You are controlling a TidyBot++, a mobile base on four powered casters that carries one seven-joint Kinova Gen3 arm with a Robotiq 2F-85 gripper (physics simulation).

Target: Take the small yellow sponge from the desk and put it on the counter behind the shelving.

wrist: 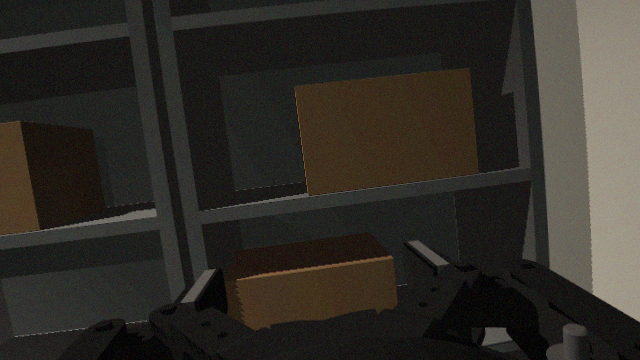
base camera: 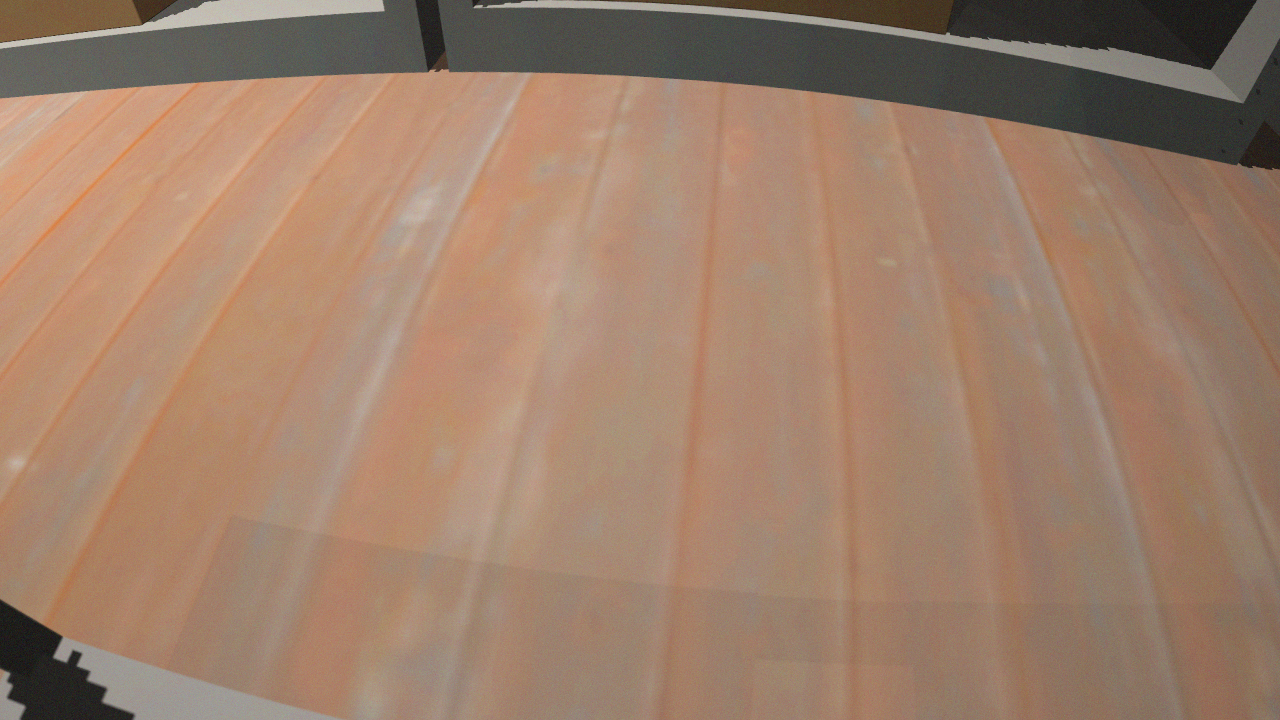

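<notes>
My gripper is open, its two fingers wide apart at the bottom of the wrist view, with no object held between them. It faces grey shelving that fills most of the wrist view. The foot of the shelving also shows along the top of the base camera view. The yellow sponge, the desk and the counter do not show in either view.
A cardboard box stands on the middle shelf, another box sits lower, beyond the fingers, and a third box is at the left. A pale wall is at the right. Wooden floor lies before the shelving.
</notes>
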